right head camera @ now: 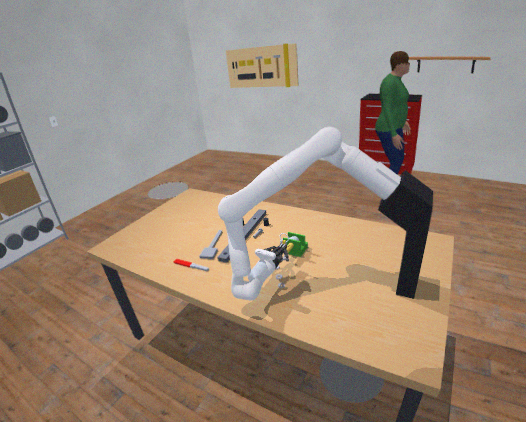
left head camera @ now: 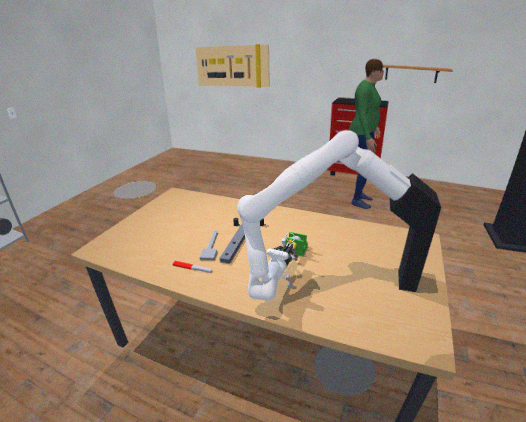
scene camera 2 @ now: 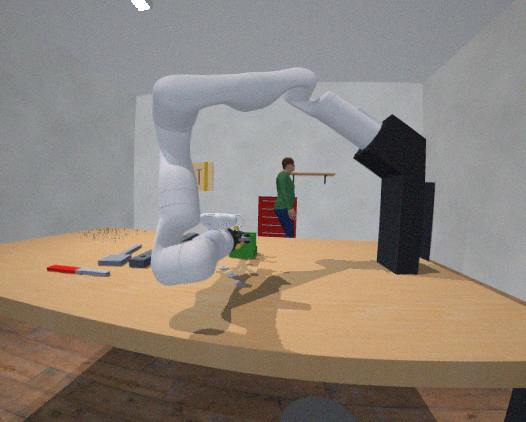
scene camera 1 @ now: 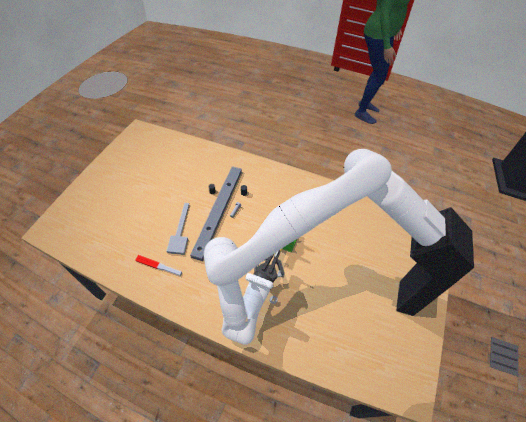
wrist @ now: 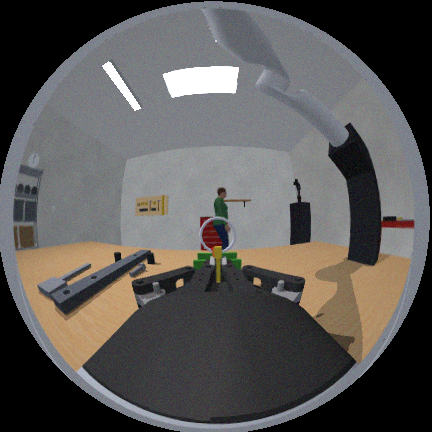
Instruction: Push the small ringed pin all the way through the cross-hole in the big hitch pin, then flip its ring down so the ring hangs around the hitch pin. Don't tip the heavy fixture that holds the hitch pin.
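Pixels of known places: gripper, between the fingertips: (right head camera: 285, 244) (left head camera: 290, 243) (scene camera 2: 236, 232) (wrist: 217, 262); arm's base, origin of its link: (right head camera: 391, 189) (left head camera: 401, 191) (scene camera 2: 370, 137) (scene camera 1: 430, 231) (wrist: 339, 137).
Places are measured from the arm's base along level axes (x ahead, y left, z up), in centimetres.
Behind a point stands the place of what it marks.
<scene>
The green fixture (left head camera: 301, 244) @[x 38.8, y -5.4, z -35.6 cm] (right head camera: 299, 246) @[x 38.3, y -5.5, z -36.4 cm] (scene camera 1: 290, 246) @[x 38.8, y -5.4, z -38.2 cm] (scene camera 2: 245, 252) @[x 40.7, y -5.6, z -40.2 cm] (wrist: 198, 264) @[x 45.8, y -6.0, z -34.6 cm] stands upright on the table. A pale part of the hitch pin (wrist: 225, 261) shows at it in the wrist view, mostly hidden behind the small pin's head. My gripper (scene camera 2: 244, 237) @[x 42.8, y 0.7, z -31.9 cm] (wrist: 217, 262) @[x 42.8, y 0.7, z -31.9 cm] is level, points at the fixture and is shut on the small ringed pin (wrist: 217, 253) @[x 43.0, y 2.0, z -30.3 cm], whose yellow head stands between the fingertips. Its silver ring (wrist: 217, 218) @[x 42.8, y 1.0, z -26.2 cm] stands up above the head. How deep the pin sits in the cross-hole is hidden.
Left of my arm lie a long grey bar with holes (scene camera 1: 216, 212) @[x 73.1, y -12.2, z -40.0 cm] (wrist: 102, 280) @[x 70.3, y -4.5, z -40.7 cm], a grey paddle-shaped tool (scene camera 1: 177, 244) @[x 82.2, y 7.2, z -40.9 cm], a red-handled tool (scene camera 1: 147, 261) @[x 90.5, y 18.1, z -41.7 cm], a small grey bolt (scene camera 1: 235, 210) @[x 66.1, y -16.5, z -41.0 cm] and two black cylinders (scene camera 1: 212, 189) @[x 79.4, y -22.6, z -39.1 cm] (scene camera 1: 244, 190) @[x 65.7, y -26.6, z -38.8 cm]. Small silver parts (scene camera 2: 232, 275) @[x 41.7, y 12.5, z -42.2 cm] lie below the wrist.
</scene>
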